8 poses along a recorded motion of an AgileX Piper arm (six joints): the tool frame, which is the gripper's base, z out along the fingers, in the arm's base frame.
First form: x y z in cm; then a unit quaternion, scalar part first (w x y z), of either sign.
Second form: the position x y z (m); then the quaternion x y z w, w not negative. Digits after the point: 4 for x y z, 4 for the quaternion.
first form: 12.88 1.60 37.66 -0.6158 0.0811 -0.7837 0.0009
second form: 0.1288 0.0160 0.3766 -0.0811 0.7837 -0.0009 0.6158
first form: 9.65 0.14 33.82 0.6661 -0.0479 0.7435 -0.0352
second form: 0.0965 0.0014 0.3382 -0.0479 0.7435 -0.0352 0.6661
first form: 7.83 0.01 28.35 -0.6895 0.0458 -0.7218 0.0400
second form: 0.0783 0.0001 0.2835 -0.0458 0.7218 -0.0400 0.6895
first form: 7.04 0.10 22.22 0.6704 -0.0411 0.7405 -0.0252
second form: 0.0704 0.0010 0.2222 -0.0411 0.7405 -0.0252 0.6704
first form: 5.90 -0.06 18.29 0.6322 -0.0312 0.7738 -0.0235
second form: 0.0590 -0.0006 0.1829 -0.0312 0.7738 -0.0235 0.6322
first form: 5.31 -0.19 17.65 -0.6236 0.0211 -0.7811 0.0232
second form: 0.0531 -0.0019 0.1765 -0.0211 0.7811 -0.0232 0.6236
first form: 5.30 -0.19 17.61 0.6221 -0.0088 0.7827 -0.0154
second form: 0.0530 -0.0019 0.1761 -0.0088 0.7827 -0.0154 0.6221
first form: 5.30 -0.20 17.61 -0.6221 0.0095 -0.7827 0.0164
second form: 0.0530 -0.0020 0.1761 -0.0095 0.7827 -0.0164 0.6221
